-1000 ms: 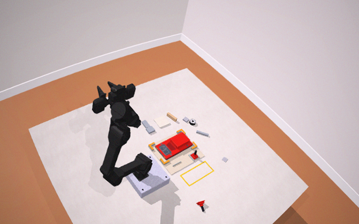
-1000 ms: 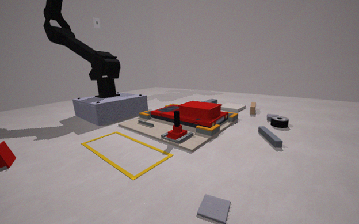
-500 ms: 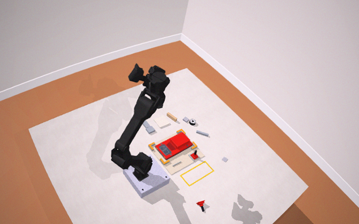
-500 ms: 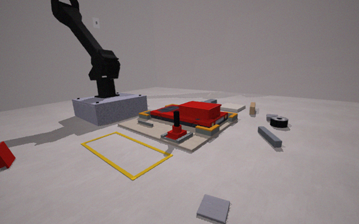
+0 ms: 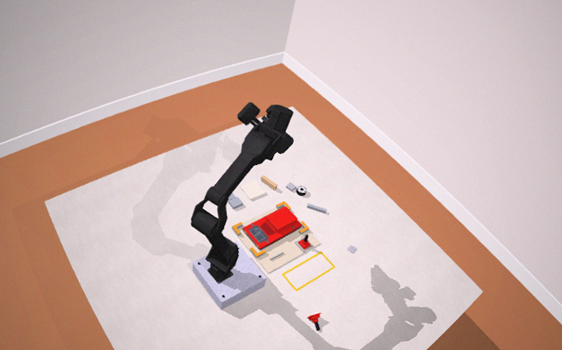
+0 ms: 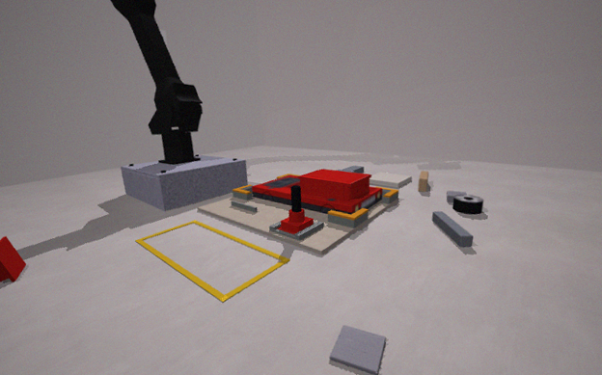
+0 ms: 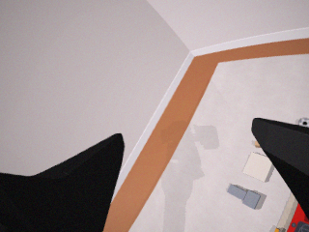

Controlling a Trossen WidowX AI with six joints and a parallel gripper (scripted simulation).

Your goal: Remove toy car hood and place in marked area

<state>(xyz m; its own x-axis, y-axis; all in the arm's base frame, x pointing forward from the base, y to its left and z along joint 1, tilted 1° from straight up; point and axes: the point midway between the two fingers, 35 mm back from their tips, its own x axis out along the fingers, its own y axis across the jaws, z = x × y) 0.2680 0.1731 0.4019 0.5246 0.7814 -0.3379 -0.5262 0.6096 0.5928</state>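
Now: gripper tip 6 cm short of the red car hood, 13 cm to the left of it and 41 cm above it. Round my gripper tip: wooden block: 16 cm ahead, 5 cm to the left, 44 cm below; then black wheel: 24 cm ahead, 5 cm to the right, 44 cm below.
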